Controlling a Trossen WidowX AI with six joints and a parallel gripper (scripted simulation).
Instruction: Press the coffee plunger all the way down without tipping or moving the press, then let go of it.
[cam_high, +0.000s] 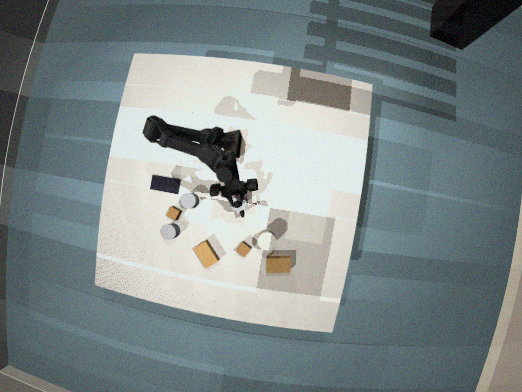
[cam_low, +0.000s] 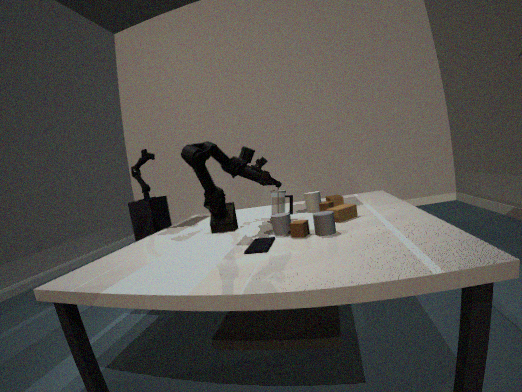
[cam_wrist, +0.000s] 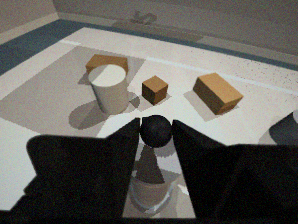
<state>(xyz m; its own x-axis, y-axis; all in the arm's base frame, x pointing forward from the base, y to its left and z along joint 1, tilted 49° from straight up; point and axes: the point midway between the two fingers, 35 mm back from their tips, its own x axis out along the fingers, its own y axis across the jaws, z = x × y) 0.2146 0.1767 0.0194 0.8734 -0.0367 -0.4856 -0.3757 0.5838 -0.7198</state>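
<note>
Now: the coffee press 90 mm below my gripper tip. The rest, counted from my gripper tip: white mug 150 mm to the left, 120 mm below, 120 mm ahead; then flat black slab 390 mm to the right, 170 mm below.
</note>
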